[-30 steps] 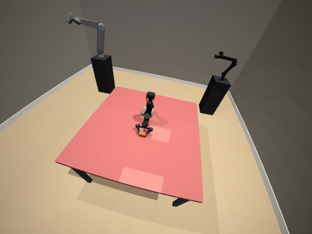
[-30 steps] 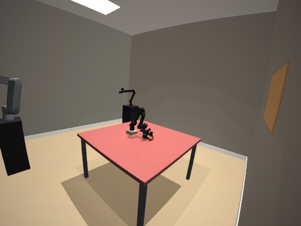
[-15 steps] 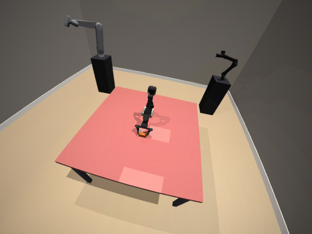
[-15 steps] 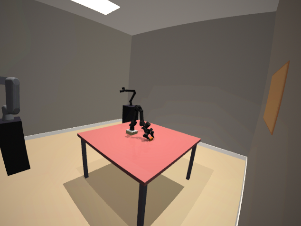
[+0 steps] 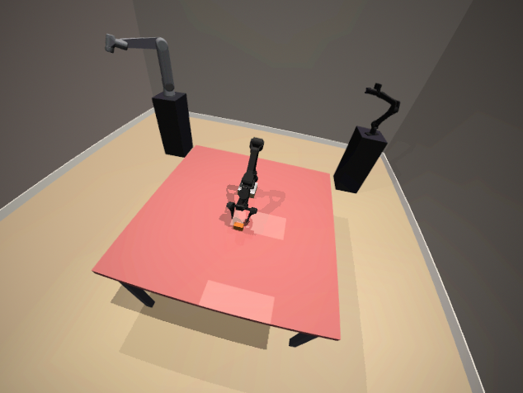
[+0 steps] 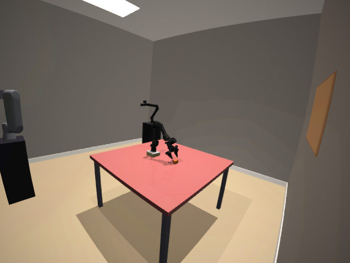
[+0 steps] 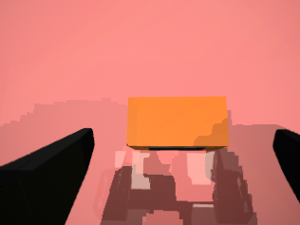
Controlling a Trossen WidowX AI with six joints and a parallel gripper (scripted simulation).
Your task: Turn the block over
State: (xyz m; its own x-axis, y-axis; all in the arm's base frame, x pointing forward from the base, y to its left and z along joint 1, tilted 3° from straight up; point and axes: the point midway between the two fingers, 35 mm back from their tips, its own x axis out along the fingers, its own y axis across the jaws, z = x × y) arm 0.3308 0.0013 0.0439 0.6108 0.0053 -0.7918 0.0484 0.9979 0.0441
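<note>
My gripper tip is 4 cm above the orange block.
</note>
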